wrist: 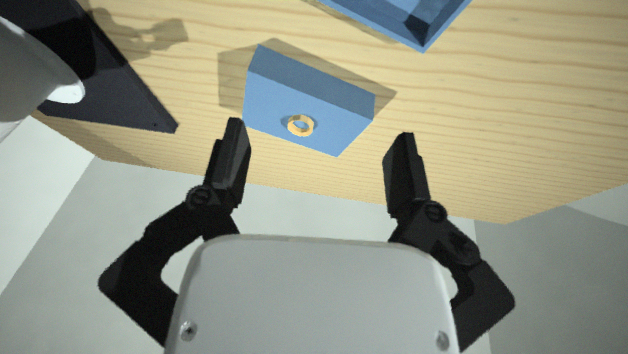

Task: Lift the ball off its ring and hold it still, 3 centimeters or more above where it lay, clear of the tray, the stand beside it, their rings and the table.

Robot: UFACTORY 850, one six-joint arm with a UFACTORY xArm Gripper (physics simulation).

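Observation:
The blue stand (305,107) is a block on the wooden table, a little above the picture's centre. A small yellow-orange ring (300,134) lies on its face, with no ball on it. The blue tray (372,29) is cut off by the top edge; part of its inside and its lower corner show. The ball does not show in this view; most of the tray's inside is out of view. My gripper (320,139) is open with nothing between its fingers. In the picture its fingertips stand to either side of the stand's lower part; its exact height above the table I cannot tell.
The wooden table (525,100) ends in an edge below the stand, with grey floor beyond. A dark base plate (125,105) lies on the table at the left, with a white arm part (30,75) over it. Shadows fall around the stand and near the plate.

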